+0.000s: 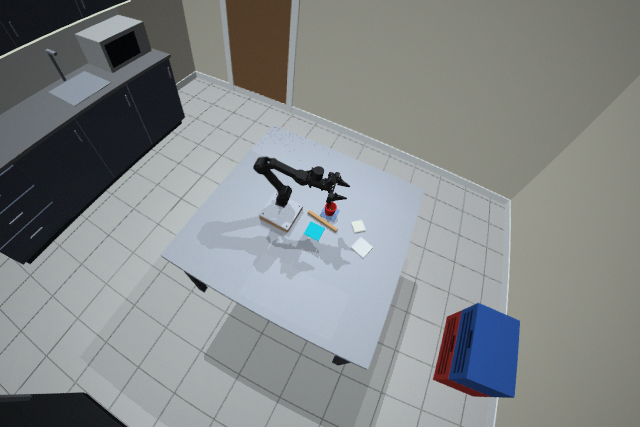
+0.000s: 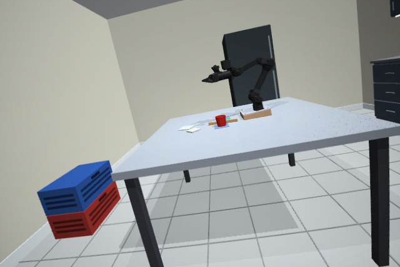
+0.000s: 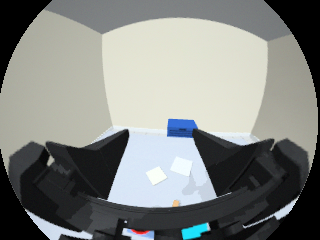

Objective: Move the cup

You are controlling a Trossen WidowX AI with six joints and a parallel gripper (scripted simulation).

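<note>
The red cup lies 7 cm behind my gripper tip, 6 cm to the left of it and 30 cm below it. From my gripper tip the other things lie so: wooden bar (10 cm behind, 2 cm to the right, 34 cm below); cyan pad (12 cm behind, 10 cm to the right, 35 cm below).
</note>
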